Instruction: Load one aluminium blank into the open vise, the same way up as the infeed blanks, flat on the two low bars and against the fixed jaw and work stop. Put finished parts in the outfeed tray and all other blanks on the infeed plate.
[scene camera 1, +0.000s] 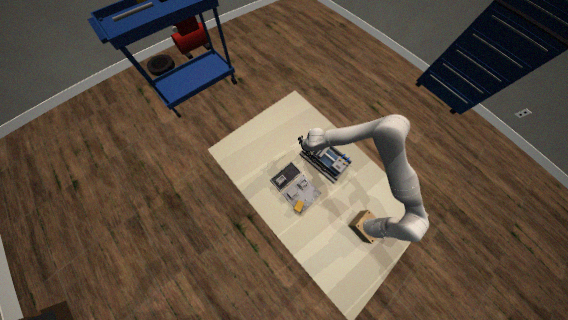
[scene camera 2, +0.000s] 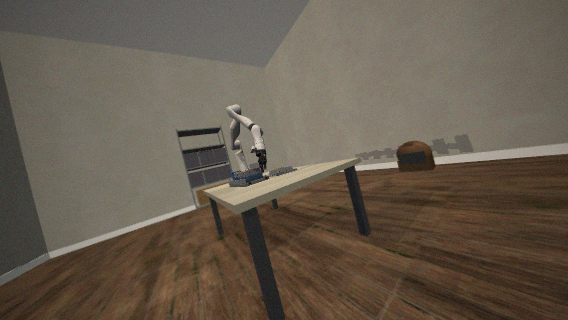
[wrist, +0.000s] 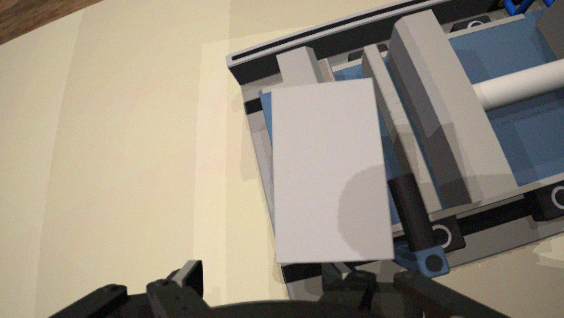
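Note:
My gripper (wrist: 262, 275) is here where I can see it. So is a moving jaw (wrist: 469, 165), and with the jaw I see a work stop rod (wrist: 414, 219).

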